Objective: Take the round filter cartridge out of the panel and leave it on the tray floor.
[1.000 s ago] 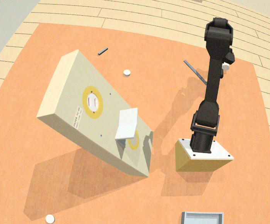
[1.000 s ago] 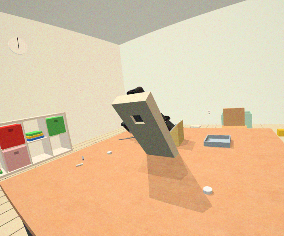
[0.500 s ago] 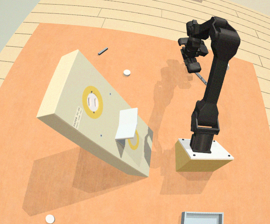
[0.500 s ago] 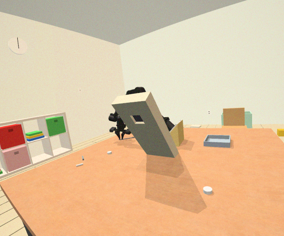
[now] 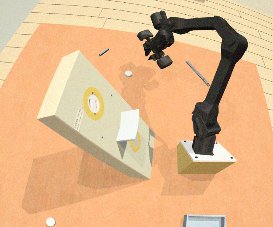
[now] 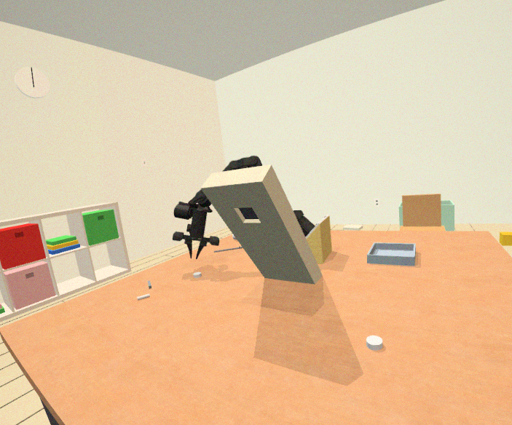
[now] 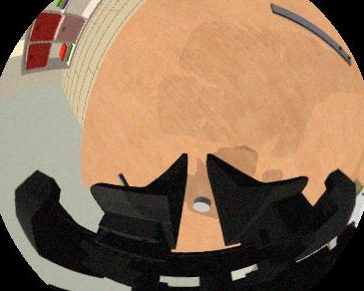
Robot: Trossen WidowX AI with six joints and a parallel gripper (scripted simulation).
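The round white filter cartridge is 140 mm ahead of my gripper tip, 430 mm to the left of it and 230 mm above it. Round my gripper tip: grey bar 210 mm ahead, 30 mm to the right, 30 mm below; then grey-blue tray 280 mm behind, 710 mm to the left, 30 mm below.
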